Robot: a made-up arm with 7 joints. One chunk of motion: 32 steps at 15 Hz.
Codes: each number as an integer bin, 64 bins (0 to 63) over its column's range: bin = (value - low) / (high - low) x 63, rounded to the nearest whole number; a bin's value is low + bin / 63 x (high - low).
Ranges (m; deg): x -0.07..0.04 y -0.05..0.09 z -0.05..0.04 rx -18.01..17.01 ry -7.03..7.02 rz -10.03..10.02
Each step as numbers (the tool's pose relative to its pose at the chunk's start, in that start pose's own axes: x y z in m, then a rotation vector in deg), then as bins.
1 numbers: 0.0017 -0.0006 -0.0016 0.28 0.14 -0.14
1 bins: 41 22 34 33 32 31
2 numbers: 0.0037 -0.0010 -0.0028 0.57 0.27 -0.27
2 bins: 42 22 33 33 33 31
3 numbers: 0.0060 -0.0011 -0.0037 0.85 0.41 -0.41
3 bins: 44 22 32 34 33 30
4 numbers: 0.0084 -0.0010 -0.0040 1.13 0.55 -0.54
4 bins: 45 22 32 34 34 30
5 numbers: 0.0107 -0.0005 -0.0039 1.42 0.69 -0.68
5 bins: 46 22 32 35 35 29
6 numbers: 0.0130 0.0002 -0.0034 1.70 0.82 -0.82
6 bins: 48 23 33 35 35 29
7 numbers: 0.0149 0.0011 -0.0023 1.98 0.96 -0.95
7 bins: 49 23 33 36 36 29
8 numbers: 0.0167 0.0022 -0.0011 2.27 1.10 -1.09
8 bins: 50 23 34 36 36 28
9 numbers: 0.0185 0.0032 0.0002 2.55 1.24 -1.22
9 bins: 51 24 35 37 37 28
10 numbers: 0.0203 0.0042 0.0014 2.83 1.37 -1.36
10 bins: 52 24 36 37 38 27
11 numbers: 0.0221 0.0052 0.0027 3.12 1.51 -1.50
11 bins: 53 25 37 38 38 27
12 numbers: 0.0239 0.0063 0.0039 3.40 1.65 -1.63
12 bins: 54 25 38 39 39 26
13 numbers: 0.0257 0.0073 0.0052 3.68 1.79 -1.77
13 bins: 55 26 39 39 40 26
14 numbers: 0.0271 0.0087 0.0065 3.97 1.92 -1.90
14 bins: 56 26 40 40 40 26
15 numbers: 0.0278 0.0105 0.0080 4.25 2.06 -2.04
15 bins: 56 27 41 40 41 25
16 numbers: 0.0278 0.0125 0.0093 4.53 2.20 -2.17
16 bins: 56 28 42 41 41 25
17 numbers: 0.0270 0.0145 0.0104 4.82 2.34 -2.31
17 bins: 56 29 42 41 42 24
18 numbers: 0.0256 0.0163 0.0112 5.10 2.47 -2.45
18 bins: 55 30 43 42 43 24
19 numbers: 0.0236 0.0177 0.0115 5.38 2.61 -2.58
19 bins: 54 30 43 42 43 23
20 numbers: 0.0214 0.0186 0.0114 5.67 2.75 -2.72
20 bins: 52 31 43 43 44 23
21 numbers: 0.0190 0.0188 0.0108 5.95 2.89 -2.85
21 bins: 51 31 43 43 44 23
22 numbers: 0.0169 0.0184 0.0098 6.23 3.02 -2.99
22 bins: 50 31 42 44 45 22
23 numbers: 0.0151 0.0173 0.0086 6.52 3.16 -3.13
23 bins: 49 30 41 44 46 22
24 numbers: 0.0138 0.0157 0.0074 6.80 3.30 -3.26
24 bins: 48 30 40 45 46 21
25 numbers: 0.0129 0.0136 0.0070 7.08 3.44 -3.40
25 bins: 47 29 40 45 47 21
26 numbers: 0.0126 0.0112 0.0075 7.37 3.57 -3.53
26 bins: 47 28 40 46 48 20
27 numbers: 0.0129 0.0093 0.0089 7.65 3.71 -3.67
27 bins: 47 27 41 46 48 20
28 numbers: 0.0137 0.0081 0.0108 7.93 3.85 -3.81
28 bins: 48 26 43 47 49 20
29 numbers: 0.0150 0.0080 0.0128 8.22 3.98 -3.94
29 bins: 49 26 44 47 49 19
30 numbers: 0.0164 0.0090 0.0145 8.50 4.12 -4.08
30 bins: 49 27 45 48 50 19
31 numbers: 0.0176 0.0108 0.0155 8.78 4.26 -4.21
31 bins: 50 27 46 48 51 18
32 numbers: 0.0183 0.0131 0.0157 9.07 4.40 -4.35
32 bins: 51 28 46 49 51 18
